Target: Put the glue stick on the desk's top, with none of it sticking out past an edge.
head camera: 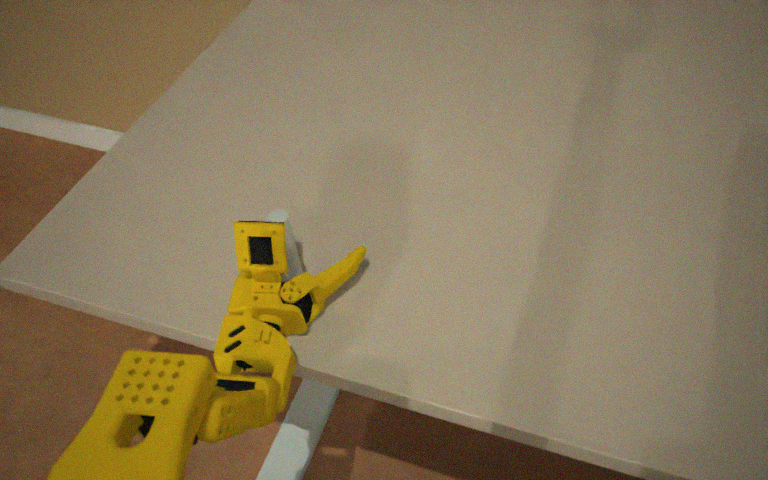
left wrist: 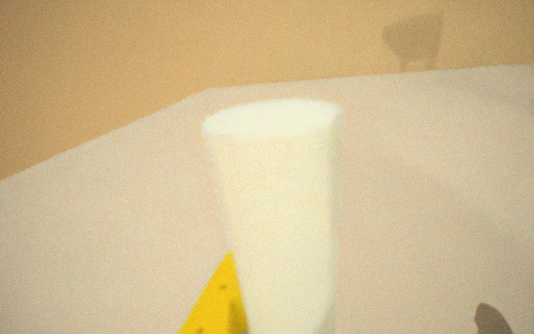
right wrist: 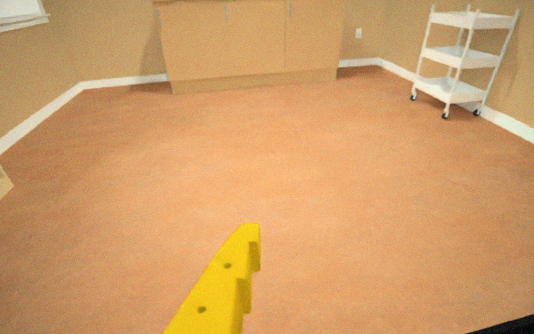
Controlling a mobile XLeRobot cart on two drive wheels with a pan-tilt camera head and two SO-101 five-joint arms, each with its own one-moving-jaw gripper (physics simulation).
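Places are measured from the left arm's base along level axes (x back, y right, z up), in centimetres.
Pixels of known places: left end effector, tool point: [left wrist: 252, 259]; right end effector, tool point: [right wrist: 259, 240].
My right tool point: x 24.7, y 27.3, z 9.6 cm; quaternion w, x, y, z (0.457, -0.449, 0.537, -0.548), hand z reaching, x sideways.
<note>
Behind a point stands the place of what it marks.
The glue stick, a plain white cylinder [head camera: 278, 216] @[y -7.7, x -34.2, z 2.6 cm] [left wrist: 282, 200], looks upright over the desk's top [head camera: 481, 169] @[y 6.4, x -53.7, z -5.5 cm] [left wrist: 425, 200] @[y -1.1, x -44.5, z -5.5 cm], inward from the near edge. Its lower end is hidden by the gripper in the head view and cut off in the left wrist view. My left gripper [head camera: 325, 261] is open beside it, low over the desk. Its moving jaw is swung out to the right in the head view. In the left wrist view the fixed jaw [left wrist: 217, 305] @[y -9.3, x -34.2, z -1.3 cm] shows at the stick's lower left. My right gripper [right wrist: 225, 290] is fully open over the floor, with one notched jaw showing.
The desk's near edge [head camera: 453, 414] @[y 10.8, x -25.2, z -6.2 cm] runs under my left arm [head camera: 158, 390] @[y -2.5, x -13.5, z 12.2 cm], above a pale desk leg [head camera: 297, 435]. In the right wrist view a wooden cabinet [right wrist: 225, 45] stands at the back wall and a white cart [right wrist: 457, 59] @[y -142.5, x 195.2, z -32.3 cm] at the right.
</note>
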